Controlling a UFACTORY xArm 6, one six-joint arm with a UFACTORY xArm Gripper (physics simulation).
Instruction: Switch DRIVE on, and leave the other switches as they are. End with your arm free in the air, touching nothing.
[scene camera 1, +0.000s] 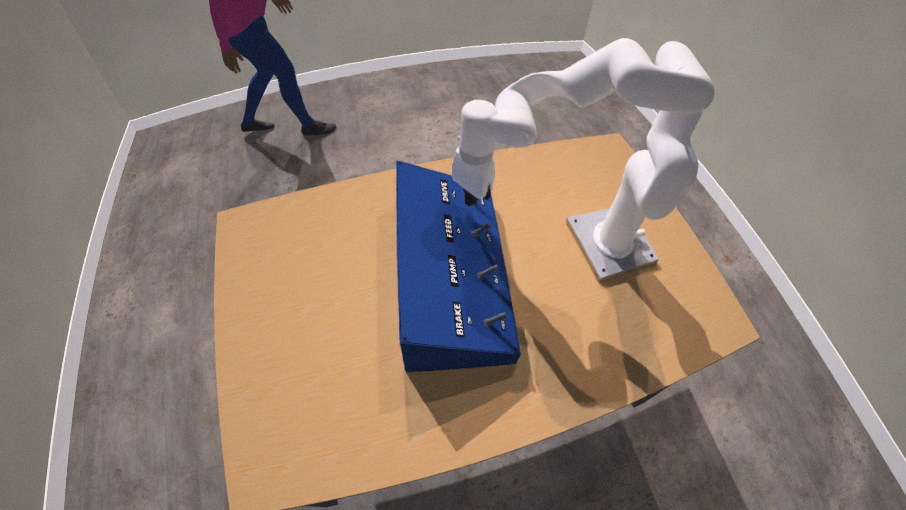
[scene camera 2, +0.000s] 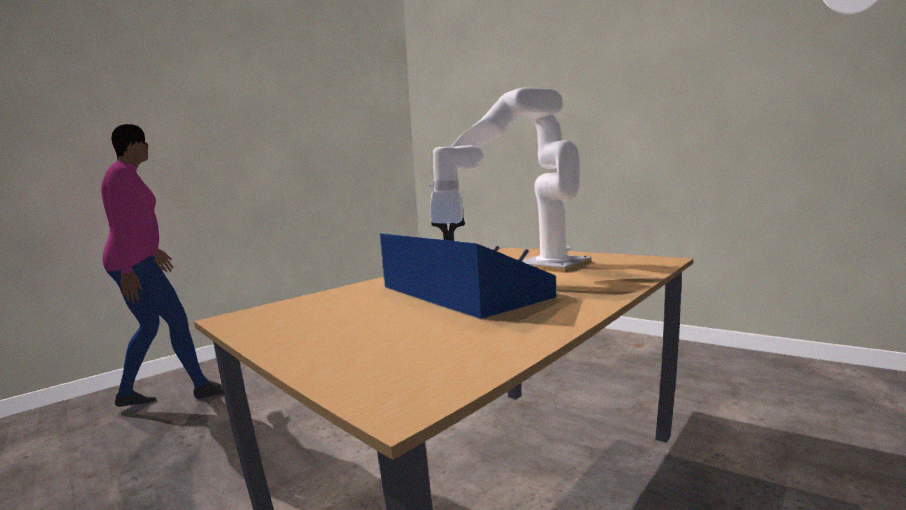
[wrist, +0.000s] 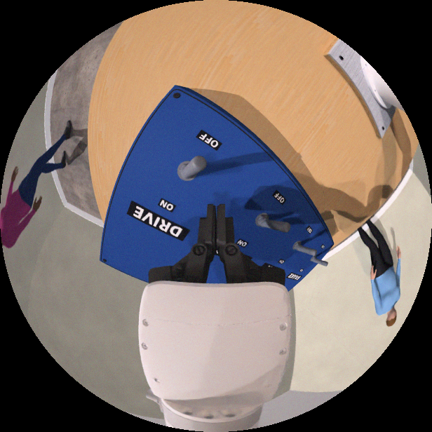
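Seen in the pictures: gripper, fingertip midpoint: (scene camera 1: 471, 202); arm's base, link origin: (scene camera 1: 613, 240) (scene camera 2: 553, 259).
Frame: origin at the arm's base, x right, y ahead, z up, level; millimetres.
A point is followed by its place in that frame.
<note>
A sloped blue console (scene camera 1: 421, 285) {x -91, y 567, z 132 mm} (scene camera 2: 431, 272) {x -20, y 605, z 64 mm} (wrist: 150, 150) carries grey levers labelled DRIVE, FEED, PUMP and BRAKE. The DRIVE lever (wrist: 193, 168) leans toward OFF in the wrist view; my gripper hides it in scene camera 1. The FEED lever (scene camera 1: 480, 231) {x 49, y 393, z 87 mm} (wrist: 275, 223), PUMP lever (scene camera 1: 488, 273) {x -71, y 410, z 88 mm} (wrist: 306, 248) and BRAKE lever (scene camera 1: 495, 319) {x -186, y 430, z 92 mm} (wrist: 319, 260) also lean toward OFF. My gripper (scene camera 1: 471, 198) {x 132, y 393, z 103 mm} (wrist: 216, 213) is shut and empty, low over the console, toward the ON side and between DRIVE and FEED. Its tips look apart from the levers; the console hides them in scene camera 2.
The console stands on a wooden table (scene camera 1: 304, 304) {x 8, y 855, z -22 mm} (scene camera 2: 355, 354) {x -176, y 946, z -21 mm} (wrist: 240, 55). My arm's base plate (scene camera 1: 586, 243) {x 8, y 88, z 0 mm} (wrist: 355, 80) is beyond the console's OFF side. A person in pink (scene camera 1: 272, 63) (scene camera 2: 129, 221) (wrist: 22, 205) and one in light blue (wrist: 387, 290) stand away from the table.
</note>
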